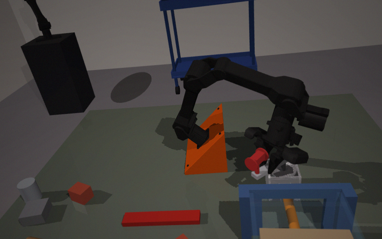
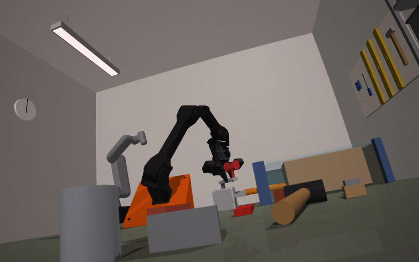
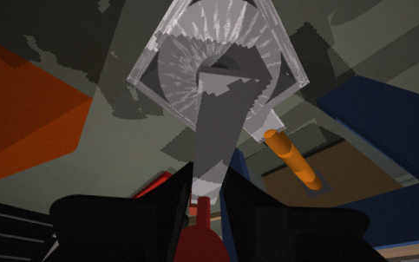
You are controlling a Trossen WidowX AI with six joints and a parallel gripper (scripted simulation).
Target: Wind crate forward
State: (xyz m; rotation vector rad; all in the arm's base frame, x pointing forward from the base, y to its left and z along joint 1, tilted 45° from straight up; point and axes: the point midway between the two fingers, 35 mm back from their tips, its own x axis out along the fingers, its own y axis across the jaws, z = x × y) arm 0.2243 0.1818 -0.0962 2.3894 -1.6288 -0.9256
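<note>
My gripper tip is 20 mm short of the red knob, 30 mm to the left of it and 50 mm below it. From my gripper tip the other things lie so: frame: 120 mm ahead, 50 mm to the left, 10 mm below; grey crank arm: 20 mm above; grey winch: 60 mm behind, 50 mm to the left, 80 mm below.
</note>
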